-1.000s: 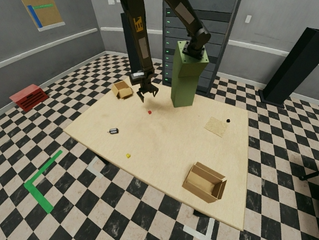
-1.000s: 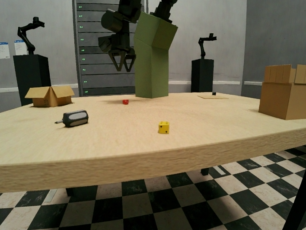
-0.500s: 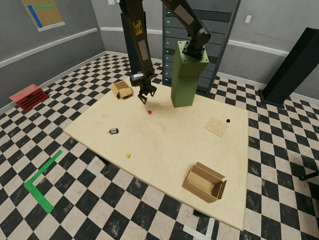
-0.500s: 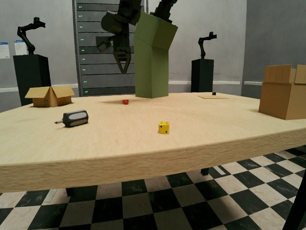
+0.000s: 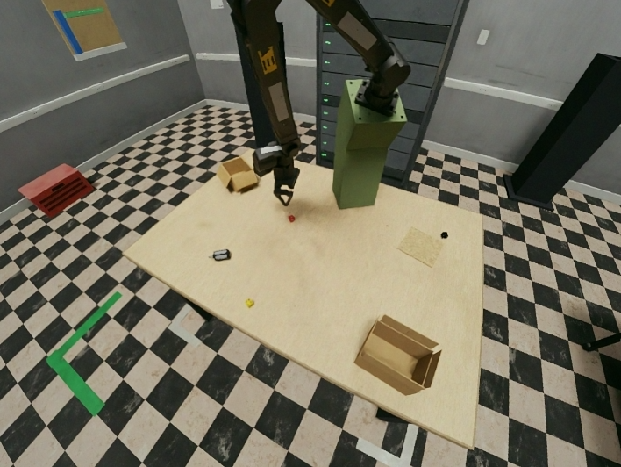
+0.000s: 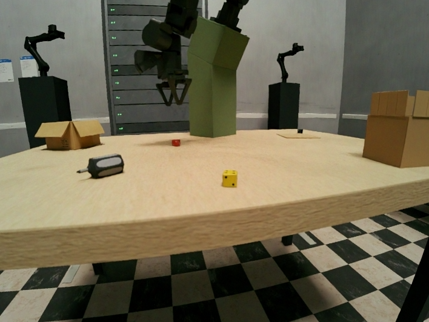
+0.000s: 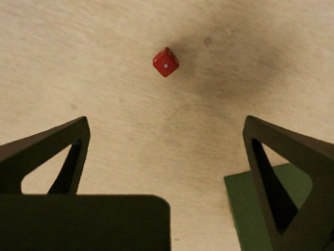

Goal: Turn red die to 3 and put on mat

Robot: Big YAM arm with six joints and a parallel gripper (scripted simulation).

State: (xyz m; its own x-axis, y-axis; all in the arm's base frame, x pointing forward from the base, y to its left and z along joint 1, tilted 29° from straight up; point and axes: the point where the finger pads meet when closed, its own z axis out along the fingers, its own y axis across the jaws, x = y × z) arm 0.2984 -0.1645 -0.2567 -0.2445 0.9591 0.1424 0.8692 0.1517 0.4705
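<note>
The red die lies 12 cm below my hand. From my hand the other things lie so: black-handled tool 28 cm ahead, 15 cm to the right, 12 cm below; yellow die 38 cm ahead, 5 cm to the left, 12 cm below; tan mat 8 cm behind, 52 cm to the left, 13 cm below.
</note>
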